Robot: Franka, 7 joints.
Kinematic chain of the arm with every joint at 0, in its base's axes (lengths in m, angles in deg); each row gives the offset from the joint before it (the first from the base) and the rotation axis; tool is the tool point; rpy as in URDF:
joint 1: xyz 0 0 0.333 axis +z
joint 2: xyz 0 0 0 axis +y
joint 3: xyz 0 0 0.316 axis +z
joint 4: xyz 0.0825 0 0 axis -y
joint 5: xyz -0.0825 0 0.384 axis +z
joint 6: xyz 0 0 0 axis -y
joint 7: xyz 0.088 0 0 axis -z
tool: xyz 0 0 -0.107 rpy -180 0 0
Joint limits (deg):
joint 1: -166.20..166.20
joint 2: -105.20..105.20
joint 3: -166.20..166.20
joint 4: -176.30..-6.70
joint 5: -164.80..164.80
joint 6: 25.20..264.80
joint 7: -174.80..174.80
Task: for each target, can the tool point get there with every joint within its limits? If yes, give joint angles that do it. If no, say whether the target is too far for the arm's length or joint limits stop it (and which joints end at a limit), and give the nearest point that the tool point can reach.
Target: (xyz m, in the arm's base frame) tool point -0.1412 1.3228 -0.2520
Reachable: no: too far | nearest point -0.0834 0.7809 -0.0123 | short by 0.595 m
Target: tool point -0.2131 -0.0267 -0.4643
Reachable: no: joint limits stop it (at a limit: joint 1, joint 2) | nearest point -0.2237 -0.0331 -0.3572 | short by 0.108 m
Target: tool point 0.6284 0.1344 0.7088
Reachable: yes | joints 76.01 28.70 -81.39 -91.86 13.59 178.52 3.38
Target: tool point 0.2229 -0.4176 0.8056
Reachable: yes | joints 45.90 -71.03 -48.87 -98.19 7.95 126.37 136.60
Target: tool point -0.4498 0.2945 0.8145
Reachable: yes | joints -76.81 -82.11 -51.13 -84.68 -84.73 185.26 -59.02
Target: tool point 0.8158 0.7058 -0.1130
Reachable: no: too far | nearest point 0.5996 0.5187 0.0052 | short by 0.309 m
